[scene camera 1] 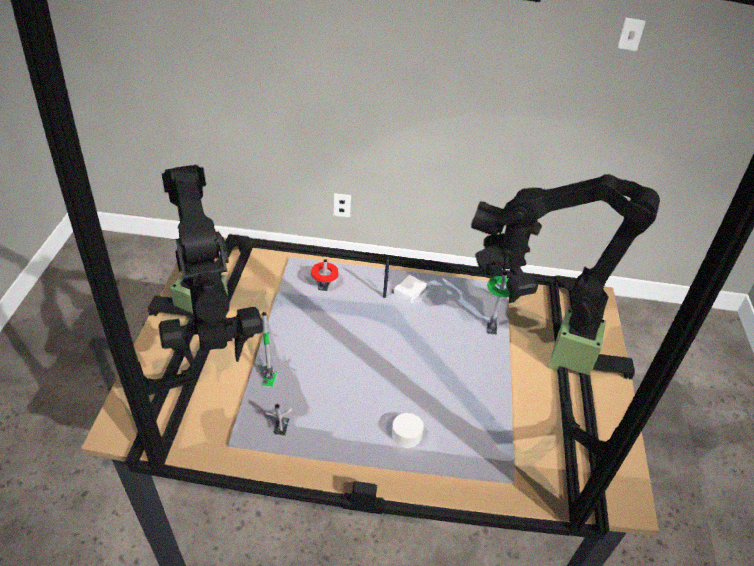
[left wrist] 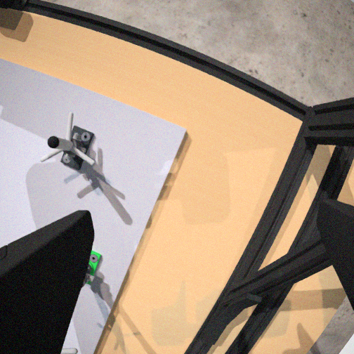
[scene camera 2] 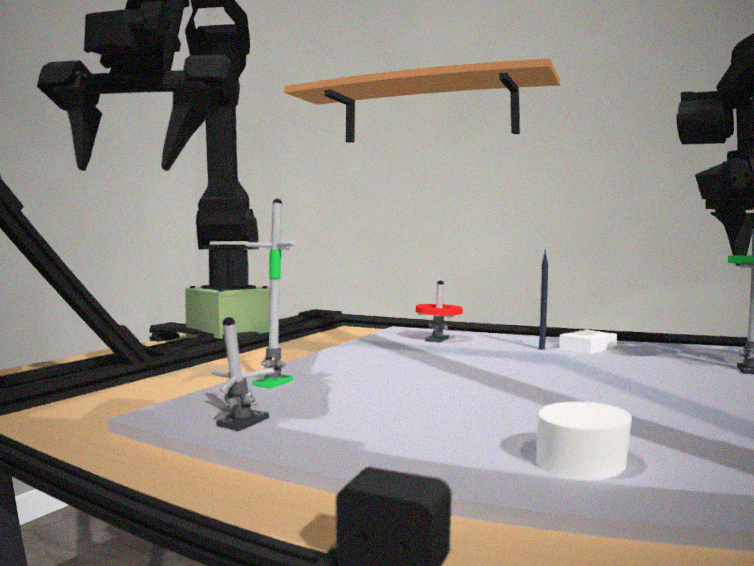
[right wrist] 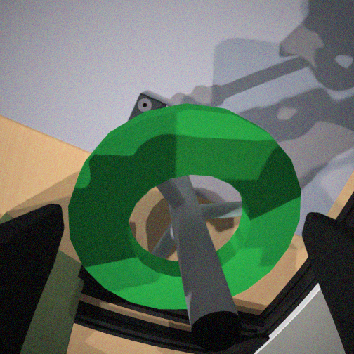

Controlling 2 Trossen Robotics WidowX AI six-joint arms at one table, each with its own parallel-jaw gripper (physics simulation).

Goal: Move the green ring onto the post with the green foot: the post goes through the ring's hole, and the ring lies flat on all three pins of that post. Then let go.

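Places are measured from the left arm's base along level axes (x down, y back, z left), in millimetres.
Pixels of known places: left gripper, fingertip midpoint: (scene camera 1: 215,364) (scene camera 2: 122,169); right gripper, fingertip midpoint: (scene camera 1: 503,289); left arm's base at its link origin: (scene camera 2: 228,288); right arm's base at its link origin: (scene camera 1: 583,327).
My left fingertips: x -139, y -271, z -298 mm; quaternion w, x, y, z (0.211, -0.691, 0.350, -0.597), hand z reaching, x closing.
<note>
For each thing: its top centre in the pictures, then the offset to it from my left fingertips. "pt": a spot on its surface instead.
- green ring at its top centre: (scene camera 1: 502,284) dz +562, dx +72, dy -425 mm
- grey post with a dark foot, surface spot: (scene camera 1: 492,327) pt dz +547, dx +204, dy -429 mm
- post with the green foot, surface spot: (scene camera 2: 273,381) (scene camera 1: 272,381) pt dz +155, dx +209, dy -22 mm
- short post at a spot on its surface: (scene camera 2: 242,416) pt dz +55, dx +206, dy -107 mm
- red ring at its top centre: (scene camera 2: 439,306) (scene camera 1: 324,270) dz +504, dx +162, dy +20 mm
- thin dark spike at its top centre: (scene camera 2: 545,249) (scene camera 1: 388,256) dz +534, dx +74, dy -139 mm
- white block at its top centre: (scene camera 2: 588,334) (scene camera 1: 410,286) dz +585, dx +194, dy -190 mm
- white cylinder at its top centre: (scene camera 2: 585,414) (scene camera 1: 408,425) dz +159, dx +179, dy -351 mm
The green ring (scene camera 1: 493,287) (scene camera 2: 739,259) (right wrist: 212,120) is around a grey post with a dark foot (scene camera 1: 492,327) at the back right; pins show beneath it in the right wrist view. My right gripper (scene camera 1: 507,283) (right wrist: 186,222) is open, its fingers on either side of the ring with gaps. The post with the green foot (scene camera 1: 269,379) (scene camera 2: 273,381) (left wrist: 95,260) is upright at the left, with a green band and bare pins high up. My left gripper (scene camera 1: 216,364) (scene camera 2: 124,168) (left wrist: 208,218) is open and empty, left of that post; in scene camera 2 its fingertips are above the post's top.
A short post (scene camera 1: 280,424) (scene camera 2: 242,416) (left wrist: 77,150) with bare pins stands near the green-footed one. A red ring (scene camera 1: 316,272) (scene camera 2: 451,310) sits on a back post. A thin dark spike (scene camera 1: 385,280) (scene camera 2: 543,304), a white block (scene camera 1: 409,286) (scene camera 2: 587,342) and a white cylinder (scene camera 1: 407,430) (scene camera 2: 582,441) stand on the mat.
</note>
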